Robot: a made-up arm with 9 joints. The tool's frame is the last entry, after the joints. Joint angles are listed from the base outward. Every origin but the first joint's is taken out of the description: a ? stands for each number. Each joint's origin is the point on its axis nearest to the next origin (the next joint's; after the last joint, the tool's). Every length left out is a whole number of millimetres.
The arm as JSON. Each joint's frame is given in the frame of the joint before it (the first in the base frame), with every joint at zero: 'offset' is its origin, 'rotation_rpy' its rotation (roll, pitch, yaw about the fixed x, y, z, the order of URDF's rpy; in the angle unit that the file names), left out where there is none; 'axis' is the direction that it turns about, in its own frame. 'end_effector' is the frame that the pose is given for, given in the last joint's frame.
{
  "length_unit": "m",
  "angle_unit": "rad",
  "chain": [
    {
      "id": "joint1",
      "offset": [
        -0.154,
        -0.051,
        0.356
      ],
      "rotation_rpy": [
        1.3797,
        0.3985,
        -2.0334
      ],
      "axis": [
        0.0,
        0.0,
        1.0
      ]
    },
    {
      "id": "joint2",
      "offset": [
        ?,
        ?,
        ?
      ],
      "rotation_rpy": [
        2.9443,
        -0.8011,
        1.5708
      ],
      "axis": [
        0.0,
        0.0,
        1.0
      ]
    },
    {
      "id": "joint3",
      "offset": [
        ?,
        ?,
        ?
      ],
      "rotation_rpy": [
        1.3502,
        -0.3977,
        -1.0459
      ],
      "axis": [
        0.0,
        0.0,
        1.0
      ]
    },
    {
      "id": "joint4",
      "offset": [
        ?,
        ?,
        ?
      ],
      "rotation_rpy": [
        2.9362,
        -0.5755,
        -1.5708
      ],
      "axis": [
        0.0,
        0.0,
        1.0
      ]
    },
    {
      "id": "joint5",
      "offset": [
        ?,
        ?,
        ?
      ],
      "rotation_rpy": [
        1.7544,
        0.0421,
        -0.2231
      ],
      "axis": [
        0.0,
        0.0,
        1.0
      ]
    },
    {
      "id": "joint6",
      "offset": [
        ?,
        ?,
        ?
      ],
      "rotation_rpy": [
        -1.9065,
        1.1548,
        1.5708
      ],
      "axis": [
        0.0,
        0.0,
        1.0
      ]
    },
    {
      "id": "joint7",
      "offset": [
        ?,
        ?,
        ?
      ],
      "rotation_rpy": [
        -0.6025,
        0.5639,
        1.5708
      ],
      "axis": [
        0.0,
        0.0,
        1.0
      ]
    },
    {
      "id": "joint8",
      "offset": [
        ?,
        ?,
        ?
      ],
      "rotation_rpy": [
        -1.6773,
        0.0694,
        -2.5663
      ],
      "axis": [
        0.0,
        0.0,
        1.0
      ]
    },
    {
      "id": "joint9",
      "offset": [
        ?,
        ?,
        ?
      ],
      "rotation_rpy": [
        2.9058,
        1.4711,
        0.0
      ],
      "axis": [
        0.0,
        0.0,
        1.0
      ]
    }
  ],
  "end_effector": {
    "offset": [
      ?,
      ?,
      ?
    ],
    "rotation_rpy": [
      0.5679,
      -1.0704,
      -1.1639
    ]
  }
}
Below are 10 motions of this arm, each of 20 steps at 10 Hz.
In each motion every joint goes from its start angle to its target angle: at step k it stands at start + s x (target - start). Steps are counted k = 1, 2, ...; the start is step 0. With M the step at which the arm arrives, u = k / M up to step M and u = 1 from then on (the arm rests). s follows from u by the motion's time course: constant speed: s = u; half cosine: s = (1 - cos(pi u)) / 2; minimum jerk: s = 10 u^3 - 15 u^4 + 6 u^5.
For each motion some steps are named. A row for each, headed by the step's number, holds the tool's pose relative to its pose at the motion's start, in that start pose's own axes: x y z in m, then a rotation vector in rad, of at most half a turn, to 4 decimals.
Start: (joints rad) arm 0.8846 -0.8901 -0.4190 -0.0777 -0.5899 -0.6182 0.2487 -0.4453 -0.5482
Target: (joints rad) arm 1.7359 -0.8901 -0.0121 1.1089 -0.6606 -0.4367 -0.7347 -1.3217 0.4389
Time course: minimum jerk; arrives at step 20
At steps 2, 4, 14, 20:
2: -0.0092 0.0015 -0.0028 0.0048 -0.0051 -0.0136
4: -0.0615 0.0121 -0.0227 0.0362 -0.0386 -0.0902
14: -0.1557 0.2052 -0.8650 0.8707 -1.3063 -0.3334
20: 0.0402 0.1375 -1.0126 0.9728 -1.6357 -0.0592

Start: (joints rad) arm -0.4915 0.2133 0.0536 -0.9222 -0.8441 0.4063 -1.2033 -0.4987 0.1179
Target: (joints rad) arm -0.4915 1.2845 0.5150 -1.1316 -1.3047 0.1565 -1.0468 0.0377 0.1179
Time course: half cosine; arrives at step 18
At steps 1, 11, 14, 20:
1: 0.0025 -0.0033 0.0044 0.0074 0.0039 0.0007
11: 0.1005 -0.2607 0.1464 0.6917 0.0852 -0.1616
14: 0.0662 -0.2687 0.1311 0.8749 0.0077 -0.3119
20: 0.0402 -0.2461 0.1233 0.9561 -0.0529 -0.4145

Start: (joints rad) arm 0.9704 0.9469 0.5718 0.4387 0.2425 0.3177 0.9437 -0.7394 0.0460
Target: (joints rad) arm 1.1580 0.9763 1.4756 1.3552 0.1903 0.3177 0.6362 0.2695 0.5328
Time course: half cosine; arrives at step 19
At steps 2, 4, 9, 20:
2: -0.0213 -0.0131 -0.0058 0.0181 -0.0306 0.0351
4: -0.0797 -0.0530 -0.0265 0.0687 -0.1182 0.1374
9: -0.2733 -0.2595 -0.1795 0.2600 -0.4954 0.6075
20: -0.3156 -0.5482 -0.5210 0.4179 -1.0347 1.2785

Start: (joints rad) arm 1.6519 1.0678 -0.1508 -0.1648 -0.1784 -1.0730 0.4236 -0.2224 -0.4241
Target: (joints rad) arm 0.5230 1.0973 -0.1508 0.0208 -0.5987 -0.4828 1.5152 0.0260 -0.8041
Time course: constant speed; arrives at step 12
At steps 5, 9, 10, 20:
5: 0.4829 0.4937 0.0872 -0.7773 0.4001 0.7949
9: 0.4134 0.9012 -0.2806 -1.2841 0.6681 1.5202
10: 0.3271 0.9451 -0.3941 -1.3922 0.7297 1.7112
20: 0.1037 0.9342 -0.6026 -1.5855 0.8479 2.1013

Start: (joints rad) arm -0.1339 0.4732 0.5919 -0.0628 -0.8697 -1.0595 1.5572 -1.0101 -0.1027
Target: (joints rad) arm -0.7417 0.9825 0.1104 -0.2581 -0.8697 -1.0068 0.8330 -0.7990 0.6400
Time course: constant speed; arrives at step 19
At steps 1, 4, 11, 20:
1: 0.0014 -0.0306 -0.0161 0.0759 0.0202 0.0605
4: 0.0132 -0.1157 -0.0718 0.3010 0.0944 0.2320
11: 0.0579 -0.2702 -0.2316 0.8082 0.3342 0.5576
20: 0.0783 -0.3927 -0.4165 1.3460 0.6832 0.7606

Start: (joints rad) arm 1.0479 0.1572 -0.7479 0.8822 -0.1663 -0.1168 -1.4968 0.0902 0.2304
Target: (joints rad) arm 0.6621 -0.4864 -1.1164 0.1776 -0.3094 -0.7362 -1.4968 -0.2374 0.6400
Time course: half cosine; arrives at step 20
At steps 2, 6, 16, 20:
2: -0.0016 0.0051 0.0033 0.0168 0.0047 -0.0220
6: -0.0088 0.0484 0.0301 0.1410 0.0331 -0.1881
16: 0.0667 0.3001 0.1653 0.5670 -0.0108 -0.8797
20: 0.0938 0.3434 0.1853 0.6121 -0.0417 -0.9797

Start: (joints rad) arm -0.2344 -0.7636 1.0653 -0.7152 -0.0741 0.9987 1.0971 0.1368 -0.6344
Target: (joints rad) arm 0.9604 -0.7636 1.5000 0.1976 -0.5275 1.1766 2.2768 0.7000 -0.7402
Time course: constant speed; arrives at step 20
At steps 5, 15, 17, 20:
5: 0.4154 -0.0917 -0.2755 0.1436 0.3644 0.1775
15: 0.5902 -0.0272 -1.3384 0.7562 1.0156 0.4141
17: 0.4819 0.0332 -1.5426 0.9197 1.1291 0.4107
20: 0.2421 0.1462 -1.7876 1.1781 1.2867 0.3569

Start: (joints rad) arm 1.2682 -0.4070 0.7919 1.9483 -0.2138 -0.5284 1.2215 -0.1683 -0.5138
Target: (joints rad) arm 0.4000 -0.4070 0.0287 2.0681 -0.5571 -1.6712 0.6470 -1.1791 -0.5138
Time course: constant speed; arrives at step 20
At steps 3, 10, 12, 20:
3: -0.1246 -0.0098 -0.0725 0.0441 -0.0266 -0.1324
10: -0.3444 -0.0659 -0.3206 0.2414 -0.0954 -0.3022
12: -0.3777 -0.0953 -0.4086 0.3187 -0.1088 -0.3085
20: -0.3157 -0.2431 -0.7902 0.6688 -0.0775 -0.1281

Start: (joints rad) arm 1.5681 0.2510 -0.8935 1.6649 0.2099 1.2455 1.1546 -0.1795 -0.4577
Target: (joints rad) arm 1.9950 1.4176 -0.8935 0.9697 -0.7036 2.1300 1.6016 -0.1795 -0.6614
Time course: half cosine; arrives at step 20
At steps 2, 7, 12, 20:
2: 0.0035 0.0398 0.0231 -0.0446 0.0244 -0.0334
7: 0.1479 0.4114 0.1410 -0.4333 0.3132 -0.3997
12: 0.5250 0.6402 0.0297 -0.7600 0.8211 -1.0403
20: 0.6622 0.5418 -0.1148 -0.7239 1.1770 -1.6718

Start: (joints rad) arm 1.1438 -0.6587 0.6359 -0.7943 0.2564 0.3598 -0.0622 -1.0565 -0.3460
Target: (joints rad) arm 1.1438 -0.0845 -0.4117 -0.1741 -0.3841 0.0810 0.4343 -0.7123 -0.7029
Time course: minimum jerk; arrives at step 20
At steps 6, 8, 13, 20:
6: 0.0086 -0.0190 -0.0158 0.0688 0.0145 -0.0908
8: 0.0134 -0.0150 -0.0219 0.0979 0.0349 -0.2044
13: 0.0669 0.0964 0.0200 -0.0578 0.1457 -0.6118
20: 0.1531 0.1946 0.0509 -0.2923 0.2378 -0.8171

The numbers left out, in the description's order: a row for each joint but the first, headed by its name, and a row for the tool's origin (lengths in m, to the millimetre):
joint2: -0.03 -0.068 0.0
joint3: 0.133 0.059 0.0
joint4: -0.041 -0.069 0.0
joint5: -0.058 -0.39 0.0
joint6: -0.226 -0.107 0.0
joint7: -0.005 -0.03 0.0
joint8: 0.482 -0.683 0.0
joint9: -0.043 -0.157 0.0
tool: -0.01 0.024 0.0

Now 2 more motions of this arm.
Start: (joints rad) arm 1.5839 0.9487 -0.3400 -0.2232 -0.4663 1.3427 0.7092 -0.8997 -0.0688
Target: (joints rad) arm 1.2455 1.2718 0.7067 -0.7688 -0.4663 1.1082 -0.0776 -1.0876 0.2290
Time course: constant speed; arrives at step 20
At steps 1, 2, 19, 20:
1: -0.0930 -0.0226 -0.0791 0.0387 -0.1078 0.0142
2: -0.1744 -0.0469 -0.1679 0.0758 -0.2143 0.0355
19: 0.3690 -0.7133 -1.3641 0.2664 -1.4434 1.3863
20: 0.4630 -0.7400 -1.3398 0.2403 -1.4561 1.5105

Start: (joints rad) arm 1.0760 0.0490 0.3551 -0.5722 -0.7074 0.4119 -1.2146 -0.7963 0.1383
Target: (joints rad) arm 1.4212 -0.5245 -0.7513 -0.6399 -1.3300 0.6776 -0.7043 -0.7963 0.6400
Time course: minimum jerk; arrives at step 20
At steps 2, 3, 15, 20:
2: -0.0031 0.0046 -0.0048 -0.0102 -0.0067 0.0081
3: -0.0097 0.0143 -0.0153 -0.0321 -0.0208 0.0248
15: 0.0148 0.1939 -1.0424 -1.2901 -0.5680 0.2478
20: 0.1161 0.1459 -1.1774 -1.4352 -0.6325 0.1834

